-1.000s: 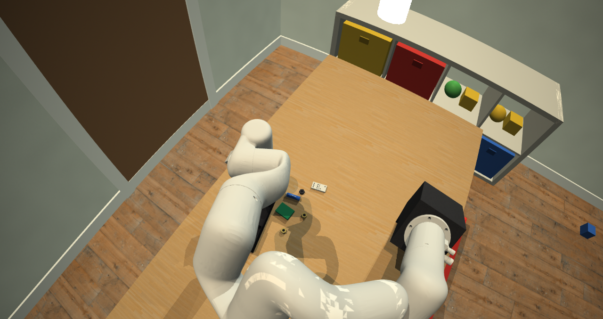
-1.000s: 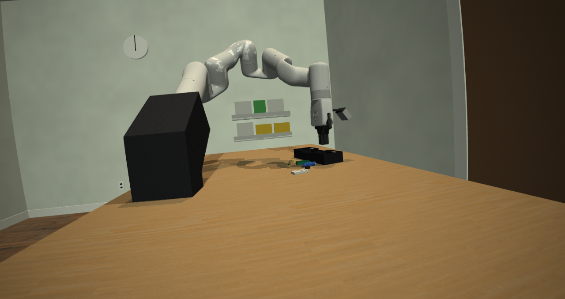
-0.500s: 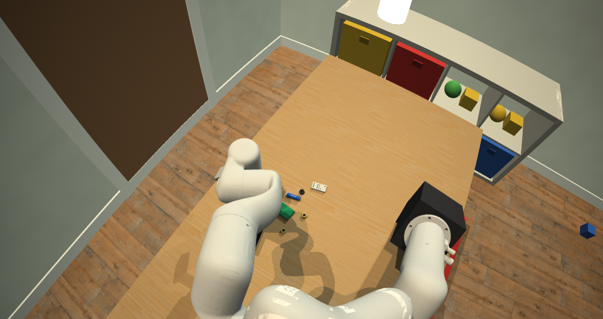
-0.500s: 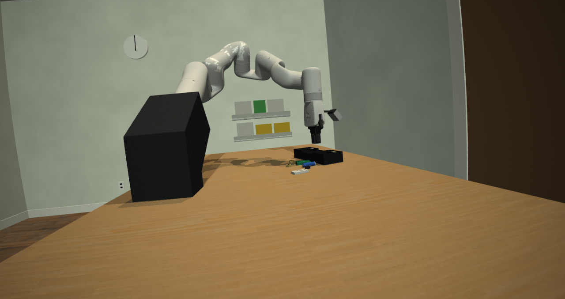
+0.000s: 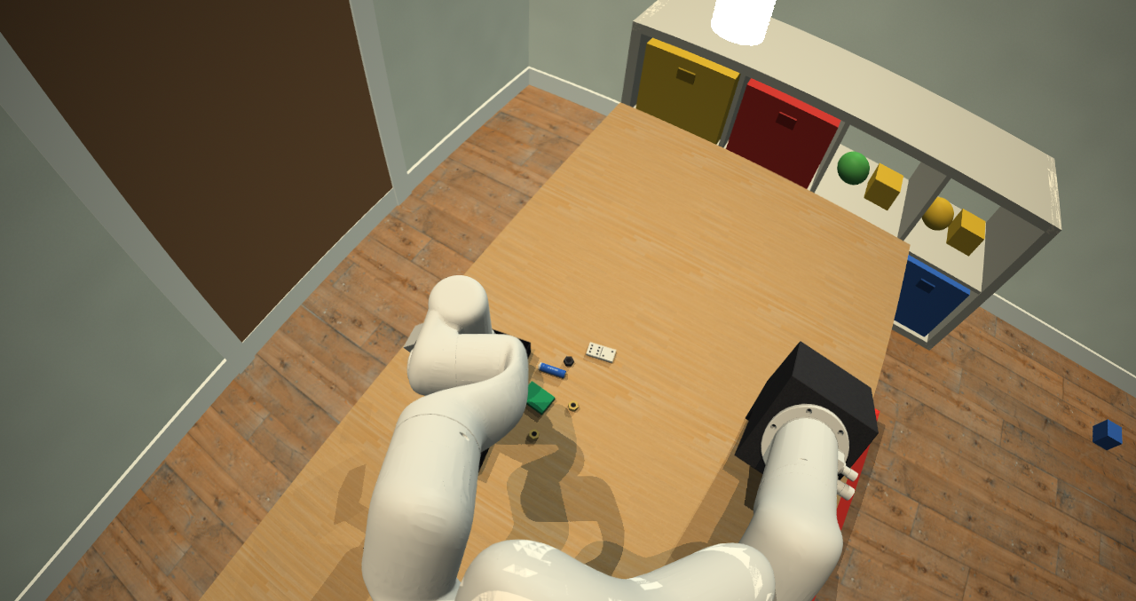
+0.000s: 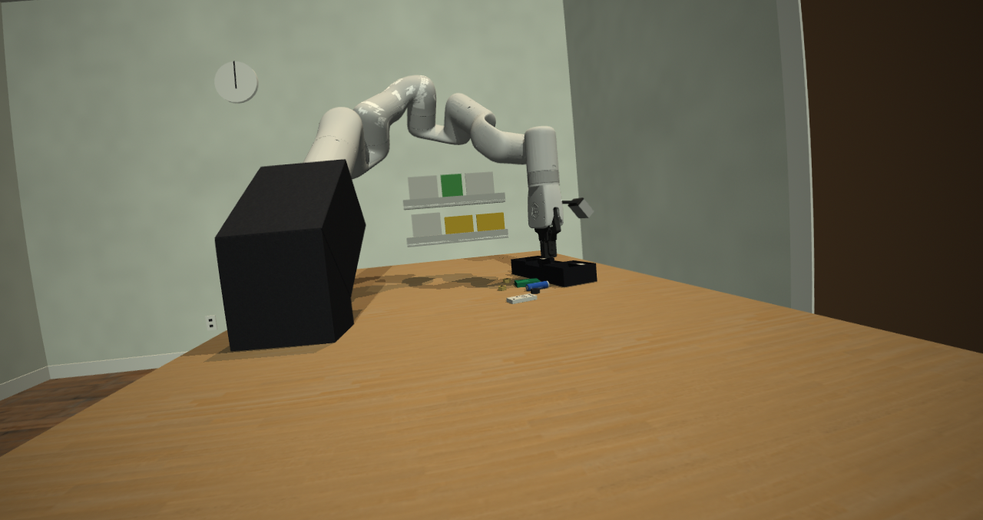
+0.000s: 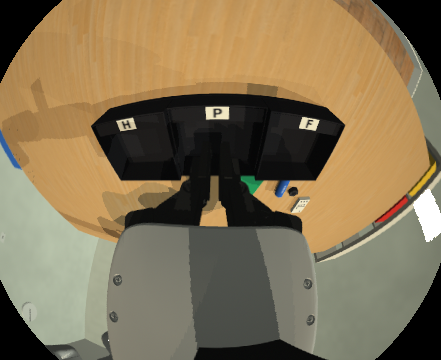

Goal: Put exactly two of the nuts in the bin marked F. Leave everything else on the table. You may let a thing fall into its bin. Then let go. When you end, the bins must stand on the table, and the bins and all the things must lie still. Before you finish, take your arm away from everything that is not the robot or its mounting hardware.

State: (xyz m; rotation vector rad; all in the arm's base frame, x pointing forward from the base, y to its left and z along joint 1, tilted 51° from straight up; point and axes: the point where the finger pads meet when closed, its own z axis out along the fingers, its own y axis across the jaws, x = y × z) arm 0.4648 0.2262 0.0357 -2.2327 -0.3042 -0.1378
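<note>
Right now the black bin marked F is 50 mm below my hand. From my hand the other things lie so: black nut: 70 mm behind, 160 mm to the right, 60 mm below; then blue cylinder: 60 mm behind, 130 mm to the right, 60 mm below; then green block: 70 mm behind, 70 mm to the right, 60 mm below.
</note>
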